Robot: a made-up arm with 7 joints. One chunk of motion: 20 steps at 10 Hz.
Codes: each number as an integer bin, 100 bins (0 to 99) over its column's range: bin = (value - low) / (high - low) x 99, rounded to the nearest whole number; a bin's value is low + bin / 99 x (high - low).
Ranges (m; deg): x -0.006..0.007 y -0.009..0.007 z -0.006..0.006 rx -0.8..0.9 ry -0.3..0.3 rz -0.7..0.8
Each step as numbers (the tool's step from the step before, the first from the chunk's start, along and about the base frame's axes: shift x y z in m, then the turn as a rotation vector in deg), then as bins.
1 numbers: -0.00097 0.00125 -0.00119 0.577 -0.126 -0.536
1 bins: 38 63 40 80 29 11
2 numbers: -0.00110 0.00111 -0.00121 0.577 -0.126 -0.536
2 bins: 37 63 40 80 29 11
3 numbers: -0.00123 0.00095 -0.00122 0.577 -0.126 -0.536
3 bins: 36 62 39 80 29 11
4 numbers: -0.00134 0.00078 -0.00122 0.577 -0.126 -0.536
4 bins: 35 61 39 80 29 11
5 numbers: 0.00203 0.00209 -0.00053 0.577 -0.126 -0.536
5 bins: 61 69 45 80 29 11
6 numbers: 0.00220 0.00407 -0.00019 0.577 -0.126 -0.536
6 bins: 62 81 48 80 29 11
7 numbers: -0.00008 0.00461 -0.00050 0.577 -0.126 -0.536
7 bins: 45 84 45 80 29 11
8 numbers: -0.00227 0.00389 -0.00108 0.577 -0.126 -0.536
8 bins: 28 80 41 80 29 11
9 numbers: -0.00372 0.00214 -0.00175 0.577 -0.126 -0.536
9 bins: 17 69 35 80 29 11
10 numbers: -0.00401 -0.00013 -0.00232 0.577 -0.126 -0.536
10 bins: 15 55 30 80 29 11
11 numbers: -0.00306 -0.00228 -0.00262 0.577 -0.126 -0.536
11 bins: 22 42 28 80 29 11
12 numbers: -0.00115 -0.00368 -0.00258 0.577 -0.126 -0.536
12 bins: 37 33 28 80 29 11
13 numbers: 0.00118 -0.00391 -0.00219 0.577 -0.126 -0.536
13 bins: 55 31 31 80 29 11
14 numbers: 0.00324 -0.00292 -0.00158 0.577 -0.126 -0.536
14 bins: 70 38 36 80 29 11
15 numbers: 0.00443 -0.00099 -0.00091 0.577 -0.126 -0.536
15 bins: 79 50 42 80 29 11
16 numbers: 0.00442 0.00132 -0.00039 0.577 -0.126 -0.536
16 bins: 79 64 46 80 29 11
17 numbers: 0.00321 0.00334 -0.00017 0.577 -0.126 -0.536
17 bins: 70 76 48 80 29 11
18 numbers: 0.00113 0.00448 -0.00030 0.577 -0.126 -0.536
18 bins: 54 83 47 80 29 11
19 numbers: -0.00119 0.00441 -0.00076 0.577 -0.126 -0.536
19 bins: 37 83 43 80 29 11
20 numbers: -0.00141 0.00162 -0.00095 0.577 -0.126 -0.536
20 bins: 35 66 42 80 29 11
